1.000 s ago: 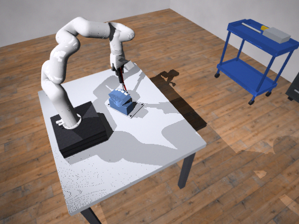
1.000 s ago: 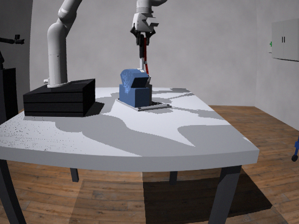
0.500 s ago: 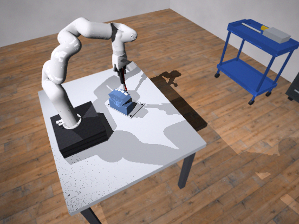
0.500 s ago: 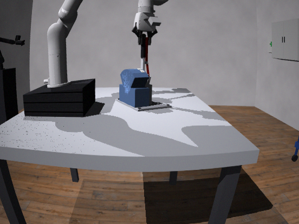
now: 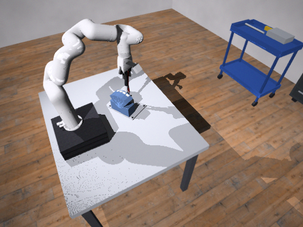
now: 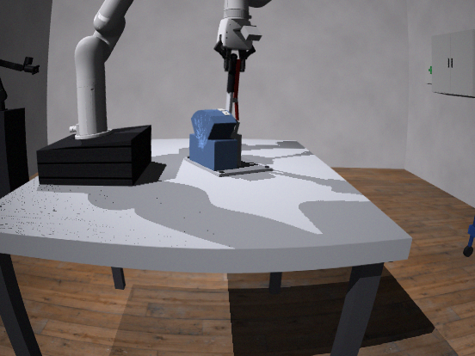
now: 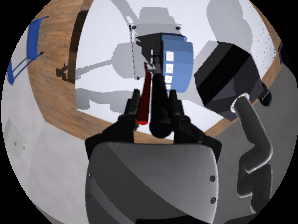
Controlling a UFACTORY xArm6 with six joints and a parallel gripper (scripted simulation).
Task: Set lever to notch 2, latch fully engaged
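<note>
My hand is 110 mm above the red bar, 20 mm to the right of it and 10 mm short of it.
</note>
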